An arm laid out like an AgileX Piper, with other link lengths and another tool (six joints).
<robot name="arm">
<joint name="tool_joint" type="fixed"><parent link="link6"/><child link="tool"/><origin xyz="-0.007 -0.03 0.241" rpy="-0.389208 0 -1.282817"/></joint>
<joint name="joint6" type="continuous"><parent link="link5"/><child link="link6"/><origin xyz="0 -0.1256 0" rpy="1.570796 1.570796 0"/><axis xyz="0 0 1"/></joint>
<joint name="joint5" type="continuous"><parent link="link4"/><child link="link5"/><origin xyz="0 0 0" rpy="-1.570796 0 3.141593"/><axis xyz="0 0 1"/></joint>
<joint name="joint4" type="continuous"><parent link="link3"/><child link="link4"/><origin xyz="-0.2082 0.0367 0" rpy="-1.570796 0 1.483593"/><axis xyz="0 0 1"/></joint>
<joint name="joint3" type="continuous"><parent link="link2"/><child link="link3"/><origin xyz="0.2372 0.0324 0" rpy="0 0 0"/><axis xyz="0 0 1"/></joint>
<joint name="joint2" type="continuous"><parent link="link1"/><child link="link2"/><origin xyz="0 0 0" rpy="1.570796 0 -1.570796"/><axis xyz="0 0 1"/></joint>
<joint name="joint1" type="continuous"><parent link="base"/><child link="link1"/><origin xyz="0 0 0.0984" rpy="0 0 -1.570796"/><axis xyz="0 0 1"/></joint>
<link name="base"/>
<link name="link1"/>
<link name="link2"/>
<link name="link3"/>
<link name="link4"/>
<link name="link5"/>
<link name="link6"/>
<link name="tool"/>
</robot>
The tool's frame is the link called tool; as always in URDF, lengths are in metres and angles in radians. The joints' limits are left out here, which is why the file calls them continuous.
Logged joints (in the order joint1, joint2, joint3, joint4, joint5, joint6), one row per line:
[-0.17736 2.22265 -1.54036 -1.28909 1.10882 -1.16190]
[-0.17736 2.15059 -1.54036 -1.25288 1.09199 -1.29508]
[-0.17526 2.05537 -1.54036 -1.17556 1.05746 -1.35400]
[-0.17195 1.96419 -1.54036 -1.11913 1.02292 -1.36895]
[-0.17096 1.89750 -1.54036 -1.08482 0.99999 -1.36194]
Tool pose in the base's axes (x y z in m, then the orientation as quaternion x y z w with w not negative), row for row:
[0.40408 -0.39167 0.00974 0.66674 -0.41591 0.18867 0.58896]
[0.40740 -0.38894 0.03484 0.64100 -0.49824 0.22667 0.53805]
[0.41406 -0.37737 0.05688 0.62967 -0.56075 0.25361 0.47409]
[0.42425 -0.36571 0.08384 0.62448 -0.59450 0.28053 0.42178]
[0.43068 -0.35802 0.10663 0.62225 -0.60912 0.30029 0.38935]
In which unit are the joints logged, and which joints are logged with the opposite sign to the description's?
The joints are logged in radians. Opposite sign: joint6.
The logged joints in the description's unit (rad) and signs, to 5 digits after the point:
[-0.17736 2.22265 -1.54036 -1.28909 1.10882 1.16190]
[-0.17736 2.15059 -1.54036 -1.25288 1.09199 1.29508]
[-0.17526 2.05537 -1.54036 -1.17556 1.05746 1.35400]
[-0.17195 1.96419 -1.54036 -1.11913 1.02292 1.36895]
[-0.17096 1.89750 -1.54036 -1.08482 0.99999 1.36194]

